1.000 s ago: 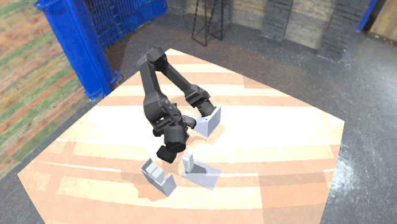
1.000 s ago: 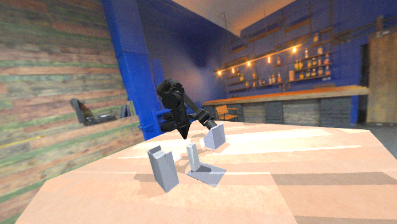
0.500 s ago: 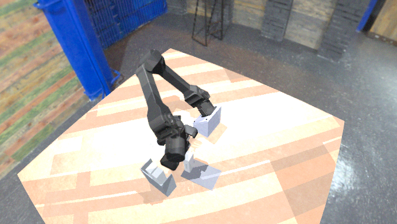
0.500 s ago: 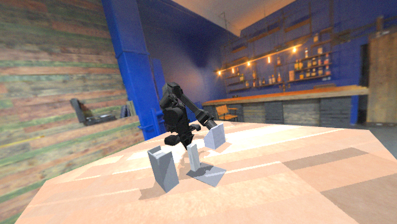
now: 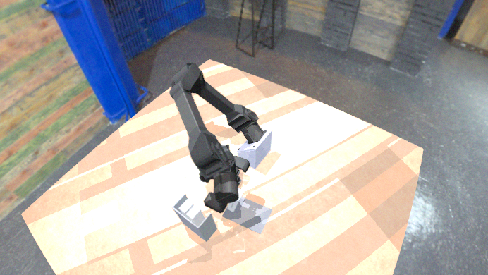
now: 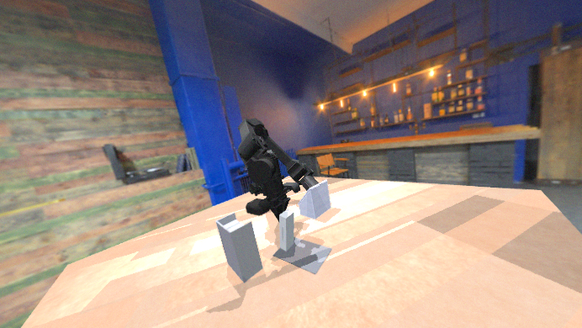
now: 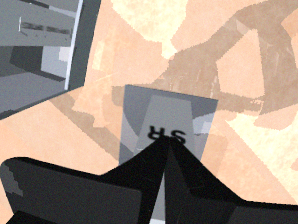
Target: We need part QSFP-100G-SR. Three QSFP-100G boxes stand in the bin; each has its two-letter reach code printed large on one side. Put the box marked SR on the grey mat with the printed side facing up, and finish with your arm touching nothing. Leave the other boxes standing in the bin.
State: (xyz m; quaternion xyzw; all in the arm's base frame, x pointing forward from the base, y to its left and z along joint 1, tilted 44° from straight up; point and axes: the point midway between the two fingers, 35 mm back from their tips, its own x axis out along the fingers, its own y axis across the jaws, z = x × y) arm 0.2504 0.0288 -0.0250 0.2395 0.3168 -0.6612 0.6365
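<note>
Now: gripper tip 1 cm to the right of the SR box and 2 cm above it. Also, from my gripper tip: grey mat 6 cm to the left, 9 cm below; then flat white item 19 cm to the right, 9 cm below.
</note>
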